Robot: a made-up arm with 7 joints. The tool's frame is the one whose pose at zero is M. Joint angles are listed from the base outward.
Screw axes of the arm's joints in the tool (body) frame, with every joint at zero. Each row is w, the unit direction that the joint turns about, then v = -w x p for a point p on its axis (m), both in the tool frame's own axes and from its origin. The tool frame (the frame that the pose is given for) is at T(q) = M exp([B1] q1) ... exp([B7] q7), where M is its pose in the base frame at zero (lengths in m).
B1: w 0 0 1 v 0.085 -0.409 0
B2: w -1 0 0 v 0 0.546 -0.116
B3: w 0 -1 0 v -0.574 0 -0.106
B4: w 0 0 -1 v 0.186 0.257 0
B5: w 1 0 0 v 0 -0.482 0.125
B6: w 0 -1 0 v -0.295 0 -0.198
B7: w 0 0 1 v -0.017 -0.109 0
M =
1 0 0 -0.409
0 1 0 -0.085
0 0 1 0.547
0 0 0 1
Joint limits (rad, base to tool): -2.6..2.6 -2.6..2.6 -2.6..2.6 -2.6..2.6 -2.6..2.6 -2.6..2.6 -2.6..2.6
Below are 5 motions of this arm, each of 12 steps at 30 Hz.
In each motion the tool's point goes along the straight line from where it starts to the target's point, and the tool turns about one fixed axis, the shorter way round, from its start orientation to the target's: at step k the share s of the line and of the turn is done. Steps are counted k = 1, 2, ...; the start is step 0. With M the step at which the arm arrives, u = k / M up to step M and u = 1 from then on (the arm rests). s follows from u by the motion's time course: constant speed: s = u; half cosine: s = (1 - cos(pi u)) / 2; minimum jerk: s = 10 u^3 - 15 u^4 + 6 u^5.
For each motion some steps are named. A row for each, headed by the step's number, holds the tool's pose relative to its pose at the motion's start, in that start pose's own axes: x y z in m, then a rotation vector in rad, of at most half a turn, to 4 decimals.
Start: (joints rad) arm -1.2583 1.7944 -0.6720 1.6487 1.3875 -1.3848 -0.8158
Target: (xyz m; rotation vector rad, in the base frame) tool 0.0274 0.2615 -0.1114 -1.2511 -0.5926 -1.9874
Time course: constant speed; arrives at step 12
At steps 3, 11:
3: -0.0056 -0.0246 -0.0694 0.0676 -0.1597 0.1427
11: -0.0207 -0.0901 -0.2545 0.2479 -0.5854 0.5234

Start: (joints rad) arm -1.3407 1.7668 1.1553 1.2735 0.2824 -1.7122 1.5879
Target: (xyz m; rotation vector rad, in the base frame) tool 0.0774 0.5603 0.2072 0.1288 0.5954 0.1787
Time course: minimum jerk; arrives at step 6
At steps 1, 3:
1: 0.0021 0.0004 -0.0006 -0.0024 0.0043 0.0031
3: 0.0296 0.0058 -0.0079 -0.0333 0.0604 0.0437

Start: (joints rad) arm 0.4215 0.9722 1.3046 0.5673 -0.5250 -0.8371 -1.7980
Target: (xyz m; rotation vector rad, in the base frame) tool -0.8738 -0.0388 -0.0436 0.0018 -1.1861 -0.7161
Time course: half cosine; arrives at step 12
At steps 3, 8, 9, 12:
3: 0.0336 -0.0378 -0.0054 0.0539 0.0010 0.1405
8: 0.1722 -0.1937 -0.0276 0.2758 0.0050 0.7194
9: 0.1960 -0.2204 -0.0314 0.3139 0.0057 0.8188
12: 0.2296 -0.2582 -0.0368 0.3678 0.0067 0.9593

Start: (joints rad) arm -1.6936 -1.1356 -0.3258 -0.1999 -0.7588 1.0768 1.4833
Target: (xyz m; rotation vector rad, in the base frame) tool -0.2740 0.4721 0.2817 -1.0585 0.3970 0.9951
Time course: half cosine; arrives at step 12
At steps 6, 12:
6: 0.0630 -0.0332 -0.0213 0.0705 0.1154 0.6585
12: 0.1261 -0.0664 -0.0426 0.1410 0.2308 1.3169

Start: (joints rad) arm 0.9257 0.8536 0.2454 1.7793 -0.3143 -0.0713 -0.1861
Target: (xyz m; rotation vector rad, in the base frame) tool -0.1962 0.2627 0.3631 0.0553 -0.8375 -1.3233
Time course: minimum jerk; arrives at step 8
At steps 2, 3, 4, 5, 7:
2: 0.0016 -0.0001 0.0023 0.0081 -0.0017 -0.0378
3: 0.0042 -0.0003 0.0061 0.0214 -0.0045 -0.1006
4: 0.0077 -0.0006 0.0110 0.0389 -0.0082 -0.1827
5: 0.0111 -0.0008 0.0160 0.0564 -0.0119 -0.2649
7: 0.0151 -0.0011 0.0217 0.0765 -0.0162 -0.3596

